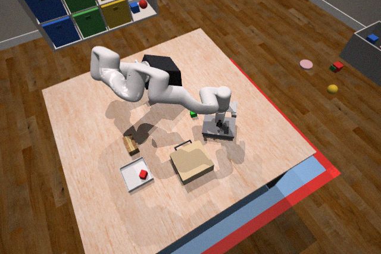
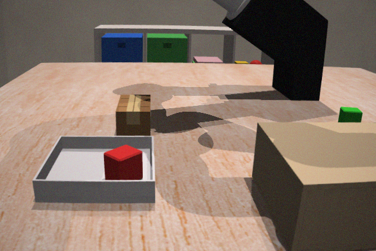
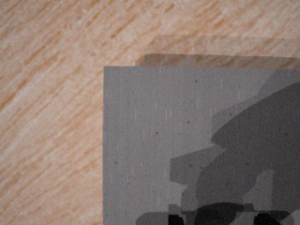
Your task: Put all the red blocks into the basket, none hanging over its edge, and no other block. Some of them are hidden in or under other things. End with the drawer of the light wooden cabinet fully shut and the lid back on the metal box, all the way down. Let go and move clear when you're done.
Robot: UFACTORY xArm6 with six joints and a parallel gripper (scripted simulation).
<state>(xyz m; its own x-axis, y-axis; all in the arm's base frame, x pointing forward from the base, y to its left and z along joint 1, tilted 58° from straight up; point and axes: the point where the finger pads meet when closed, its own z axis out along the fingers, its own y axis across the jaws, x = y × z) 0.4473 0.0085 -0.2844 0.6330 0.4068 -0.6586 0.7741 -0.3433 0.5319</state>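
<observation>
My gripper is now 50 mm above the grey lid. The rest, counted from my hand: drawer 90 mm ahead, 250 mm to the right, 60 mm below; then light wooden cabinet 100 mm ahead, 250 mm to the right, 60 mm below; then metal box 70 mm below.
</observation>
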